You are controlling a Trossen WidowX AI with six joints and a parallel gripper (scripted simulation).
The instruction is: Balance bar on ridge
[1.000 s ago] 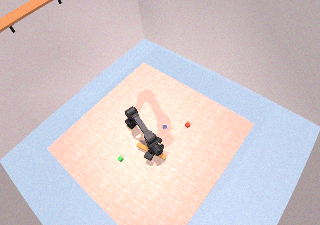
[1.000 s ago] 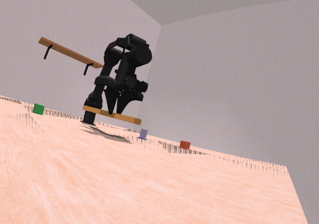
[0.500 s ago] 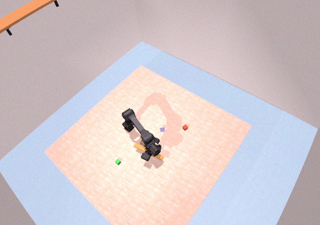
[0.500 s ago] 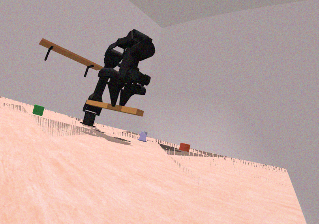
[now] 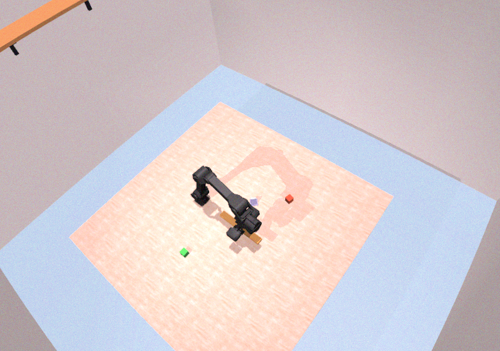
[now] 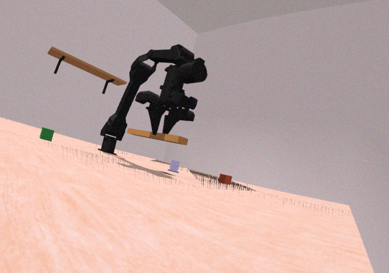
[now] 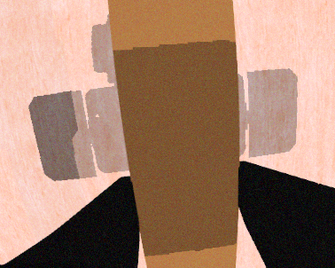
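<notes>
Now: gripper tip 3 cm past the bar. Round my gripper tip: green cube: 26 cm to the right, 20 cm behind, 8 cm below; red cube: 32 cm to the left, 8 cm below, 5 cm ahead.
</notes>
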